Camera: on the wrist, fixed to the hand. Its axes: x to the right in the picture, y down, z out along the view.
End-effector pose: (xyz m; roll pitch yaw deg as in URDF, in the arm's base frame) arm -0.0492 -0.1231 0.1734 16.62 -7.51 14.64
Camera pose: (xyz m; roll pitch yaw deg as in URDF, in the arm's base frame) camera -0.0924 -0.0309 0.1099 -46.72 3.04 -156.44
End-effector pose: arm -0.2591 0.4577 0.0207 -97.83 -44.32 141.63
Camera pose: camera -0.2205 0.5502 -0.0452 60.53 37.59 -48.08
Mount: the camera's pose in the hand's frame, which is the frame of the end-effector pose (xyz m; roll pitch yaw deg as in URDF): -0.0266 0.0786 -0.0866 -31.35 -6.75 -172.68
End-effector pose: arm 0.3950 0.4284 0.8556 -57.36 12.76 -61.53
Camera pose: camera 0.3439 0.4586 0.7514 27.02 -22.54 116.56
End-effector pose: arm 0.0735 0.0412 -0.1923 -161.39 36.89 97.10
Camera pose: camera 0.1732 0.0667 -0.1308 136.58 -32.31 -93.63
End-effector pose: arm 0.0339 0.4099 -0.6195 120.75 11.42 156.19
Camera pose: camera 0.0237 0.3770 -0.5046 -151.91 -1.69 -21.73
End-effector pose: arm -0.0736 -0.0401 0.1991 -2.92 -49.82 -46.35
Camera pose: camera 0.0159 -0.0266 0.1204 -21.24 42.27 143.01
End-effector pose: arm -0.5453 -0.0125 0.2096 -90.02 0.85 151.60
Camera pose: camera -0.4797 0.0505 0.1314 59.64 -8.11 -35.22
